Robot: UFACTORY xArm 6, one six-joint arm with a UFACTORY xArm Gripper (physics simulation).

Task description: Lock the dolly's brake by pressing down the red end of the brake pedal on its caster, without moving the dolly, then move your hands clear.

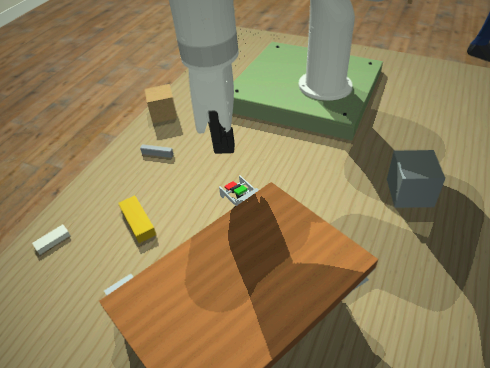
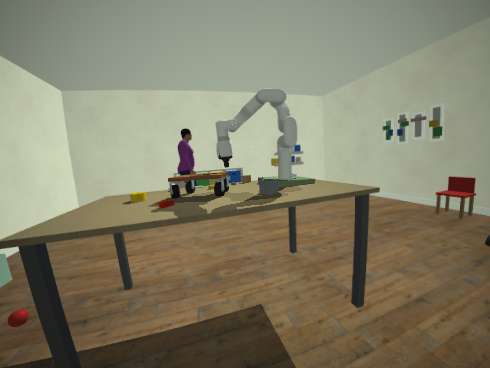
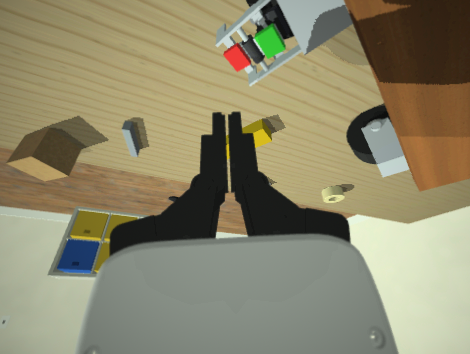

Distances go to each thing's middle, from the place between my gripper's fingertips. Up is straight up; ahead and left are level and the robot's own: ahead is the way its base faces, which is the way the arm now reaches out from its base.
My hand is 190 mm short of the dolly (image 1: 258, 279), 70 mm to the right of it and 90 mm above it. Round my hand: tan block (image 1: 160, 102) 260 mm behind, 270 mm to the right, 120 mm below; then dark grey block (image 1: 415, 178) 130 mm behind, 310 mm to the left, 120 mm below.
